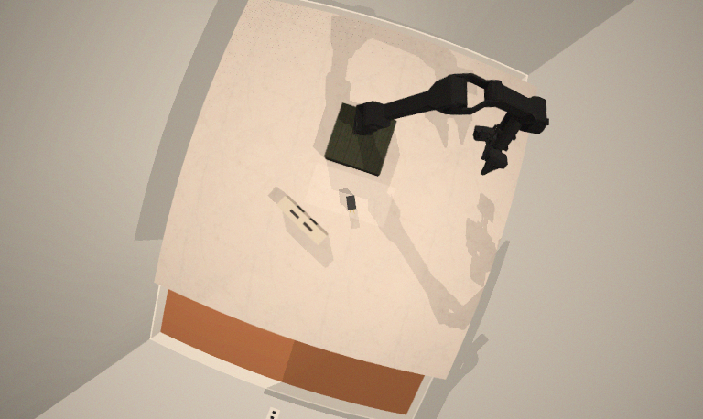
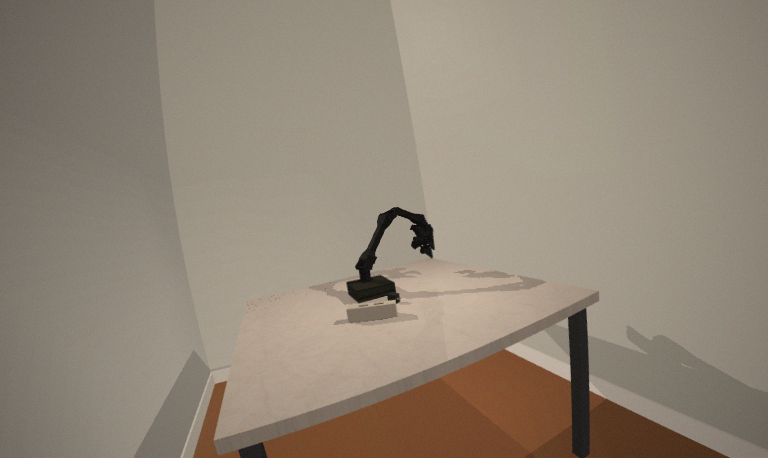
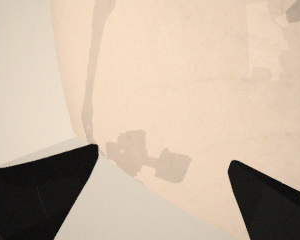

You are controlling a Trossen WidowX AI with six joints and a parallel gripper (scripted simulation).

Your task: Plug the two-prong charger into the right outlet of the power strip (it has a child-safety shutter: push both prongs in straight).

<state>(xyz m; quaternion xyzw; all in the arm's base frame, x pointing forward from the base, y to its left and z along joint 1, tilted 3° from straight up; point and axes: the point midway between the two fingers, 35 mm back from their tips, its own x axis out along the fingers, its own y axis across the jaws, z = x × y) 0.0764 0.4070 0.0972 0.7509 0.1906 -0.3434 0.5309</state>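
Now: gripper tip 420 mm to the left of the two-prong charger, 180 mm short of it and 100 mm above it.
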